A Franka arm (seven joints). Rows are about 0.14 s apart.
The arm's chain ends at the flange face. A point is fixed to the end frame.
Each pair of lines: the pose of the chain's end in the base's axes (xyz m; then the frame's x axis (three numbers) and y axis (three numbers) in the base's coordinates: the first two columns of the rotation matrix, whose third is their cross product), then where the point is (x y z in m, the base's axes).
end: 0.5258, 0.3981, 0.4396, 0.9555, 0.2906, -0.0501, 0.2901, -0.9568, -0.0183
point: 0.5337 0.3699 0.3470
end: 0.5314, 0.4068, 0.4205, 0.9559, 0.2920, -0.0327, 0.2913, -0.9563, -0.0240
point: 0.5407 0.3796 0.3277
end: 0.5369, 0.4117, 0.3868, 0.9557, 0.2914, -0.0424, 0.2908, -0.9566, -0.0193
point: 0.5455 0.3838 0.2941
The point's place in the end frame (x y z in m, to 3 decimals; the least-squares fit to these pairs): 0.004 0.031 0.092
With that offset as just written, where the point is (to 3 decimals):
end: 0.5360, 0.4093, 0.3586, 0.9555, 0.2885, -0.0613, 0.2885, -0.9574, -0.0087
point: 0.543 0.380 0.266
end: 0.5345, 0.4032, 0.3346, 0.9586, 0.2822, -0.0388, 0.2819, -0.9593, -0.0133
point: 0.543 0.375 0.242
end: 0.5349, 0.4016, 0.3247, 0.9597, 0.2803, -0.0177, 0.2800, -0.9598, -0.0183
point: 0.545 0.374 0.232
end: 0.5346, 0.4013, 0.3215, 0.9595, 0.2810, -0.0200, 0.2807, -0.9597, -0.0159
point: 0.545 0.374 0.229
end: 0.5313, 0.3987, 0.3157, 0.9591, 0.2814, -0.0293, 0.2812, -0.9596, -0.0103
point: 0.541 0.370 0.223
